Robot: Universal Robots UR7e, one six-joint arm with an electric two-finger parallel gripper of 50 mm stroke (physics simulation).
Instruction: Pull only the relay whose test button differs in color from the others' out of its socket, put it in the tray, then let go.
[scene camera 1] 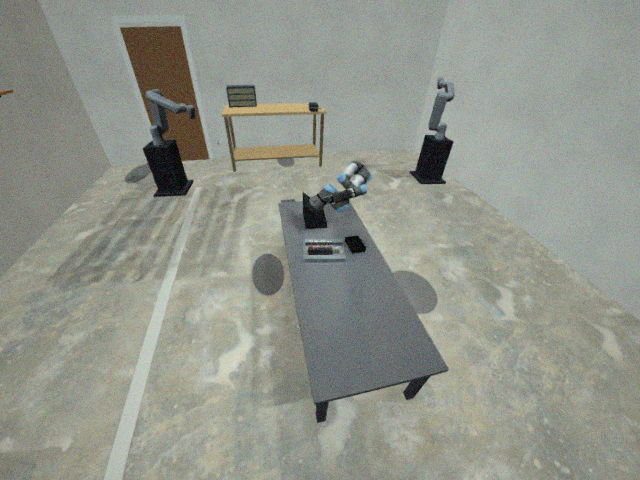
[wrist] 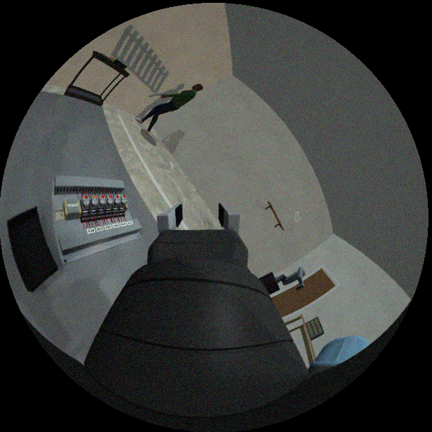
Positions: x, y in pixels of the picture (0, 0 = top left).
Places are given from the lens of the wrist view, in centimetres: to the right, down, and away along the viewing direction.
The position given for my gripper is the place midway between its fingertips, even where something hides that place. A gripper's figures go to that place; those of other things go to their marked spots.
my gripper [wrist: 200, 210]: -2, -1, 17
grey panel [wrist: 57, 200]: -45, -5, 14
